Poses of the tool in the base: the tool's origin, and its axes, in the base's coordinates. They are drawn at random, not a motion.
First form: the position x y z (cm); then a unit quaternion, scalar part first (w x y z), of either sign.
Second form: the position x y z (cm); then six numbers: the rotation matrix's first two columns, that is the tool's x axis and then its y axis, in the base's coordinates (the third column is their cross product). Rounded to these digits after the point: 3 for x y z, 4 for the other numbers.
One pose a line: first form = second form
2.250 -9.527 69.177 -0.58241 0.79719 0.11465 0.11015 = 2.250 -9.527 69.177 0.9494 0.0545 0.3092 0.3111 -0.2953 -0.9033
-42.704 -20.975 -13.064 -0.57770 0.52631 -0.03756 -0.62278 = -42.704 -20.975 -13.064 0.2215 0.6800 -0.6989 -0.7591 -0.3297 -0.5613
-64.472 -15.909 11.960 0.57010 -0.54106 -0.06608 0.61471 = -64.472 -15.909 11.960 0.2355 0.7724 -0.5898 -0.6294 -0.3412 -0.6982
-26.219 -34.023 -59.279 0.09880 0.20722 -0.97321 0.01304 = -26.219 -34.023 -59.279 -0.8946 -0.4008 0.1977 -0.4059 0.9138 0.0156
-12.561 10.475 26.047 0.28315 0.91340 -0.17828 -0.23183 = -12.561 10.475 26.047 0.8289 -0.4570 -0.3225 -0.1944 -0.7761 0.5999
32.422 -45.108 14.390 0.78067 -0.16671 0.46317 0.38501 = 32.422 -45.108 14.390 0.2745 0.4467 -0.8515 -0.7556 0.6479 0.0964
